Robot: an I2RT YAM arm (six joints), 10 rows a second.
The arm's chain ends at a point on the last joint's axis. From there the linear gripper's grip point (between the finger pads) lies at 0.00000 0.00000 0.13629 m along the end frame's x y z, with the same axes.
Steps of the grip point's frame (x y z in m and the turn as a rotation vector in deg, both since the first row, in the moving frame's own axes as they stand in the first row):
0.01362, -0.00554, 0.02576, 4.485, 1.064, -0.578
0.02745, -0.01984, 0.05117, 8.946, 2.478, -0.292
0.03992, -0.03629, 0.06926, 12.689, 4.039, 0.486
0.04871, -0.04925, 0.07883, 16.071, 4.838, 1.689
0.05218, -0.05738, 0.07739, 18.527, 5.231, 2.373
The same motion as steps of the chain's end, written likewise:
0.01115, 0.00513, 0.02620, 4.485, 1.064, -0.578
0.02164, 0.00136, 0.05295, 8.946, 2.478, -0.292
0.03027, -0.00642, 0.07292, 12.689, 4.039, 0.486
0.03681, -0.01174, 0.08464, 16.071, 4.838, 1.689
0.03907, -0.01440, 0.08501, 18.527, 5.231, 2.373

